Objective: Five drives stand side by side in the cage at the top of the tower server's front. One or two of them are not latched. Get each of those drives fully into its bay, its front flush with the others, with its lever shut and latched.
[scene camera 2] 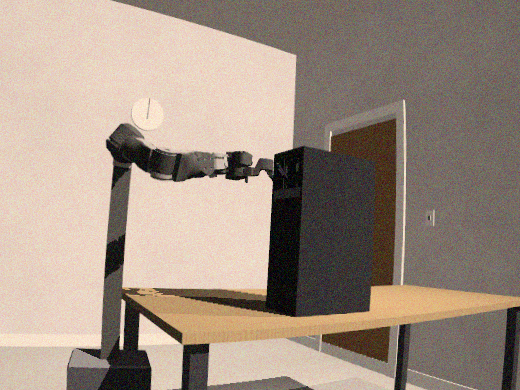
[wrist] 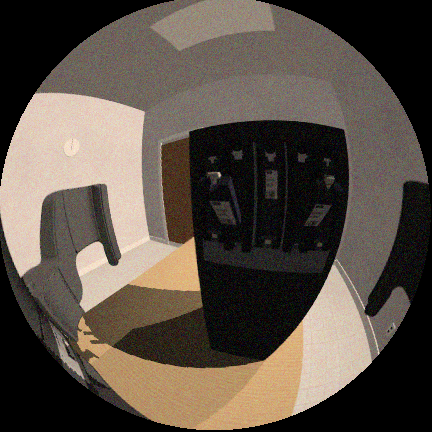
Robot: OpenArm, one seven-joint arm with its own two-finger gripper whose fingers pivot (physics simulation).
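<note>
The black tower server (scene camera 2: 336, 230) (wrist: 260, 310) stands upright on the table, with the drive cage (scene camera 2: 288, 172) at the top of its front. In the wrist view, the second drive's lever (wrist: 223, 212) and the fourth drive's lever (wrist: 317, 215) are tilted partway up and stand out from the front. Their pale tips flare outward over the outer drives. The middle drive (wrist: 270, 184) looks shut and latched. The outer drives are partly hidden, and seating depth is hard to judge. My gripper (scene camera 2: 260, 178) (wrist: 216, 245) is open and empty, its fingers wide apart before the cage front.
The wooden table (scene camera 2: 240, 325) (wrist: 200, 385) bears the tower. The robot's post (scene camera 2: 114, 240) stands at the table's left end, and the arm reaches nearly level toward the tower. A brown door (scene camera 2: 364, 240) (wrist: 176, 195) and a round wall clock (scene camera 2: 147, 114) (wrist: 71, 147) are in the background.
</note>
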